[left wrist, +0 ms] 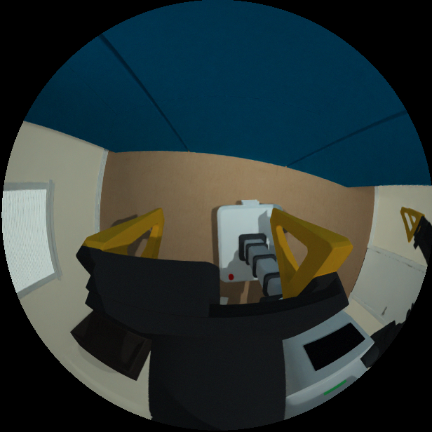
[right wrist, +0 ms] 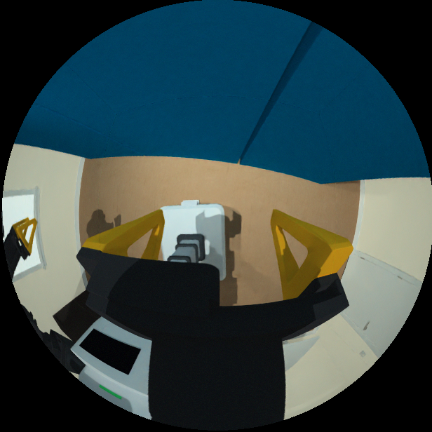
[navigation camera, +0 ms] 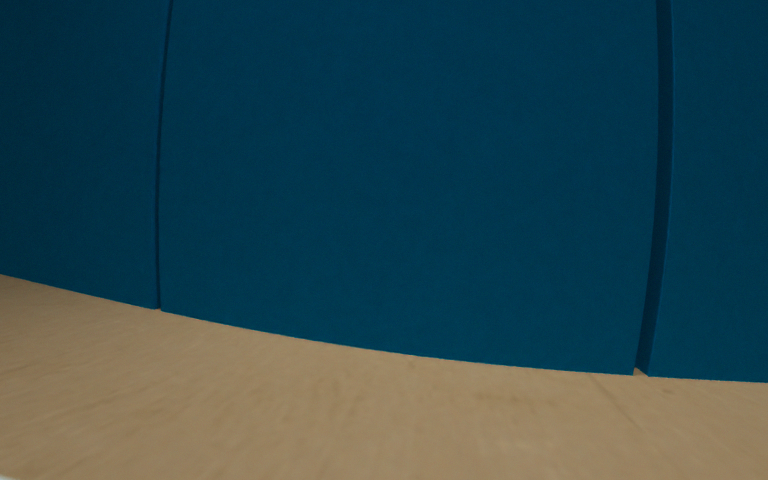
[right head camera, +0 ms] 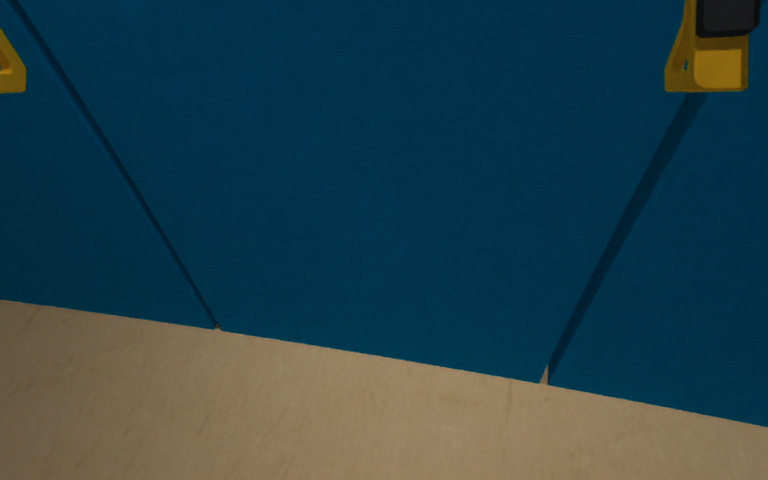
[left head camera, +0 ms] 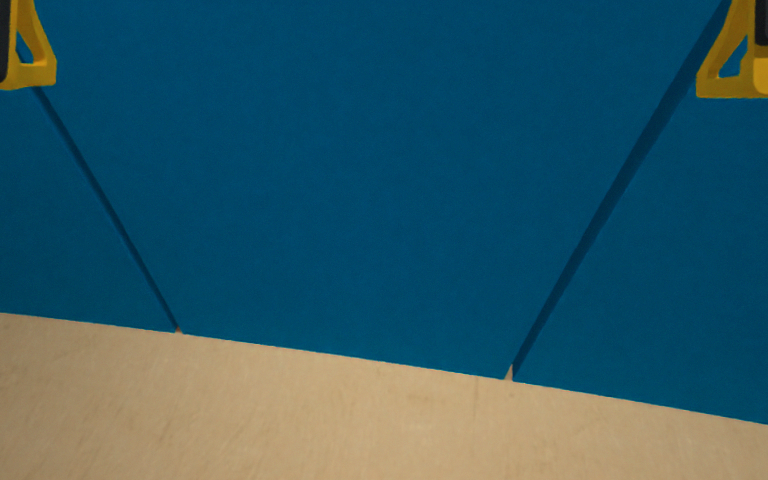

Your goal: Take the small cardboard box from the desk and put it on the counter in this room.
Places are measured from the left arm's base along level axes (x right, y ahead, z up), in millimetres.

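Pixels of known places: right gripper, fingertip midpoint: (right head camera: 766, 76).
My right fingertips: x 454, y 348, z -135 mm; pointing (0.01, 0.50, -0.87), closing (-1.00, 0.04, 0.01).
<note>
Behind a point stands the place of what it marks.
The small cardboard box, the desk and the counter do not show in any view. My left gripper (left wrist: 216, 213) is open and empty, its yellow fingers wide apart above the floor; it also shows small at the left edge of the right wrist view. My right gripper (right wrist: 217, 215) is open and empty too, also above the floor; it shows small at the right edge of the left wrist view. Parts of both grippers' yellow fingers show at the upper corners of the head views.
Tall blue panels (left head camera: 362, 169) @(x 226, y 752, z -630 mm) (right head camera: 362, 169) @(x 192, y 758, z -636 mm) (left wrist: 240, 75) (right wrist: 175, 75) (navigation camera: 396, 169) @(x 240, y 749, z -1105 mm) with narrow gaps stand across the front, close ahead. The brown floor (left head camera: 283, 418) @(x 23, y 591, z -1410 mm) (navigation camera: 339, 430) @(x 191, y 570, z -1410 mm) meets their lower edge. My white base (left wrist: 231, 225) (right wrist: 215, 260) is below. A window (left wrist: 27, 230) is at the left, a pale door (left wrist: 395, 280) (right wrist: 385, 290) at the right.
</note>
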